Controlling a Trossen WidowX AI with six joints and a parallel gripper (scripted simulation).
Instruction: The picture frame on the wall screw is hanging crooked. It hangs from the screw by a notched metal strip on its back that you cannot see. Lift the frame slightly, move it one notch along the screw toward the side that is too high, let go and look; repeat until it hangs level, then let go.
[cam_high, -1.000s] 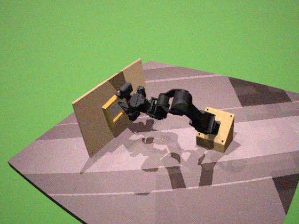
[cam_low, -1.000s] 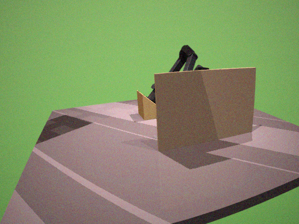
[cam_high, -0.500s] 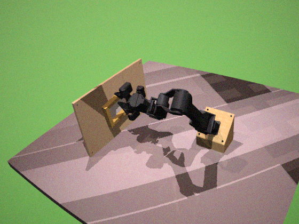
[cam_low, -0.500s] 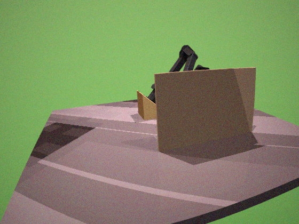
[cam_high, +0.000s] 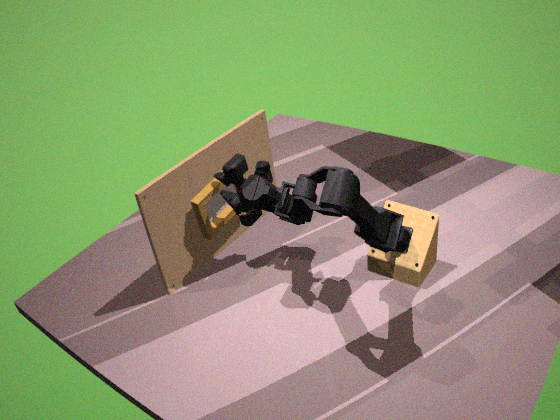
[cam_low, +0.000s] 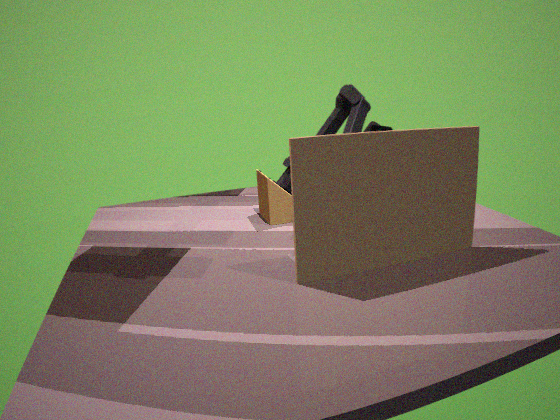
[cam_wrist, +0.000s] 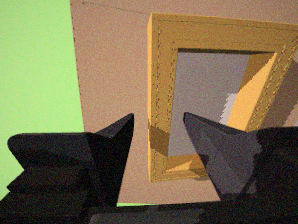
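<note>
My gripper tip is 50 mm above the picture frame and 10 mm short of it. The rest, counted from my gripper tip: tan wall panel 60 mm below, 20 mm ahead, 10 mm to the right.
</note>
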